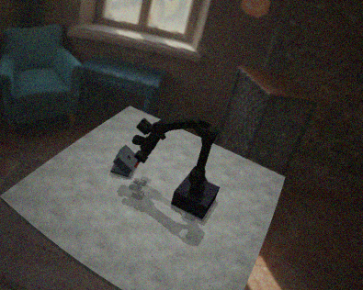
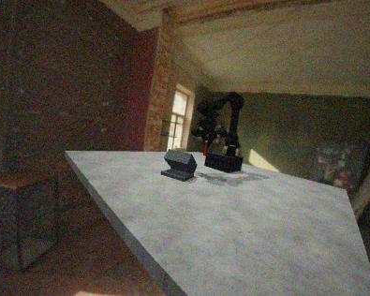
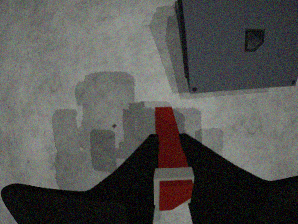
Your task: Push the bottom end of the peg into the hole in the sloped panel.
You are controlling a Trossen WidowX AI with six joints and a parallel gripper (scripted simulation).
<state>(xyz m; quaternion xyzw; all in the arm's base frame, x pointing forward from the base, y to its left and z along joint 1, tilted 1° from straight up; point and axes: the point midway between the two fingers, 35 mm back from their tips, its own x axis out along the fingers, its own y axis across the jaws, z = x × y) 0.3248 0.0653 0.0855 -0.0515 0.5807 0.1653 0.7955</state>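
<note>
My gripper tip is 110 mm short of the sloped panel, 80 mm above it and 40 mm to the left of it. Round my gripper tip: red peg (10 mm behind, 10 mm above).
</note>
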